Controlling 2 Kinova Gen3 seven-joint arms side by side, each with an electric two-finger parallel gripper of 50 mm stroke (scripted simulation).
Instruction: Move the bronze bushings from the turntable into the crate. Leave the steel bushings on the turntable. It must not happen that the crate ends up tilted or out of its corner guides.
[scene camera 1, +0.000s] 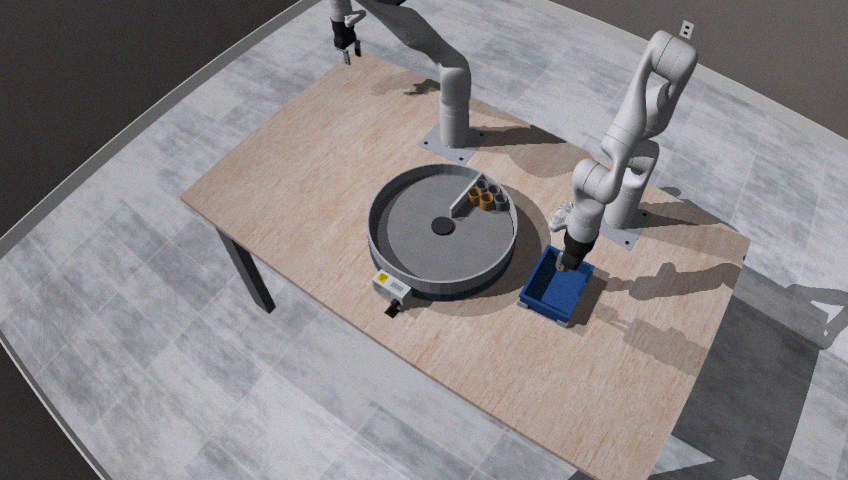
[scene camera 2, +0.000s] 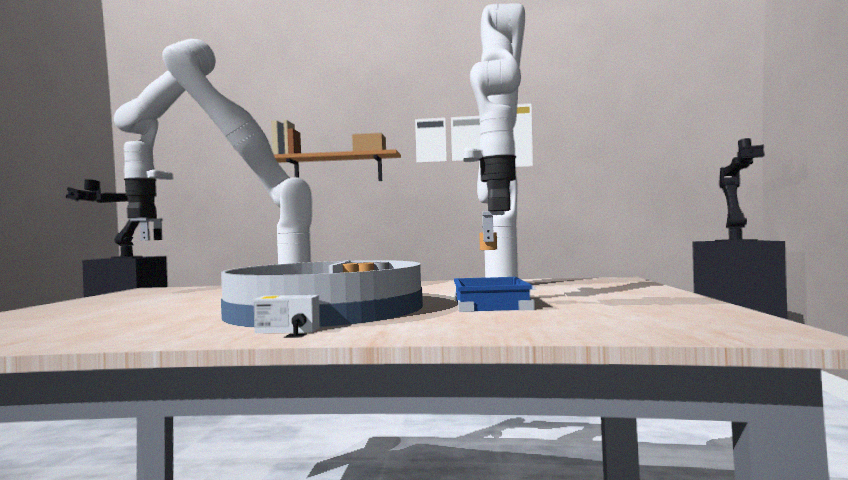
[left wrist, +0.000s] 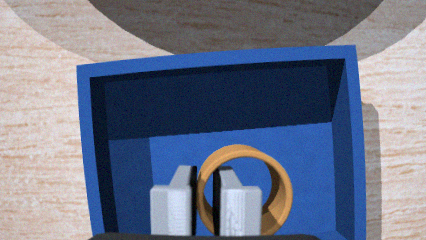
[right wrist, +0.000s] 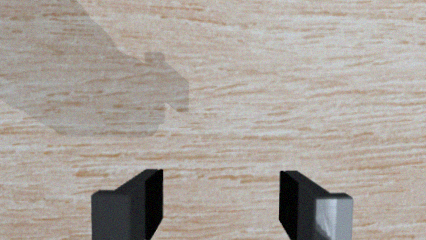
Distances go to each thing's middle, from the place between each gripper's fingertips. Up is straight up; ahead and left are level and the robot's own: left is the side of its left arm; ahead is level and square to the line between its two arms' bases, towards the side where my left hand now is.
Labels:
Right now my left hand (scene camera 2: 488, 241) is 2 cm past the blue crate (scene camera 1: 558, 290) and 13 cm above it. From my left hand the other things lie so: turntable (scene camera 1: 411, 228): 1 cm ahead, 36 cm to the right, 10 cm below.
The turntable lies 610 mm to the left of my right hand (scene camera 2: 151, 240), 370 mm ahead of it and 130 mm below it. Also, from my right hand: blue crate: 970 mm to the left, 350 mm ahead, 160 mm below.

